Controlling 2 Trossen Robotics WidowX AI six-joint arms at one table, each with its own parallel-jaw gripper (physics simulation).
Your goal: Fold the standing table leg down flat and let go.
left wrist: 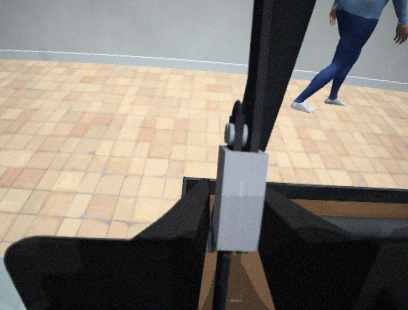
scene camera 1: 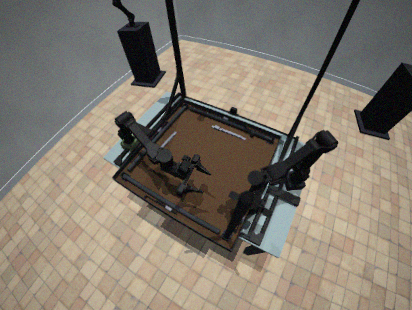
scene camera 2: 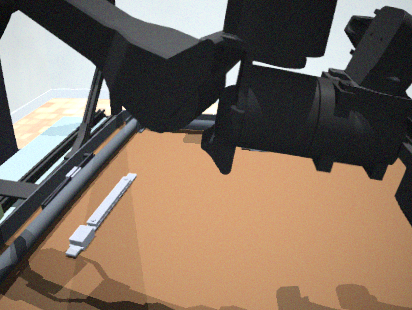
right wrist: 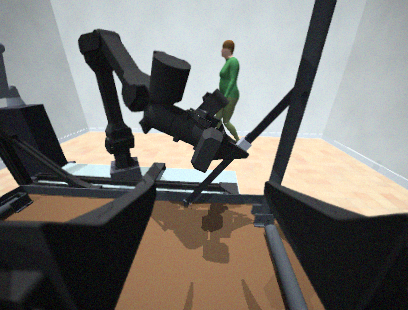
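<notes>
The standing leg [scene camera 1: 241,215] [left wrist: 280,65] [right wrist: 300,90] is dark and rises at a corner of the brown table underside [scene camera 1: 235,150] [right wrist: 165,270]. A slanted brace [right wrist: 267,120] meets it, with a light grey block [left wrist: 242,200] [right wrist: 243,145] along it. My left gripper [left wrist: 228,187] [right wrist: 247,154] is at this block, its fingers close together on either side of it, with no clear grip. Its fingertips are hidden in scene camera 1. My right gripper [scene camera 1: 205,182] [right wrist: 211,187] is open and empty over the underside, away from the leg.
Grey tubes [scene camera 1: 170,205] [scene camera 2: 75,185] lie along the edges. A pale bar [scene camera 2: 107,202] lies on the brown surface. Tall dark posts [scene camera 1: 175,45] [scene camera 1: 325,70] rise at the far corners. Dark pedestals [scene camera 1: 140,55] [scene camera 1: 385,105] stand on the tiled floor.
</notes>
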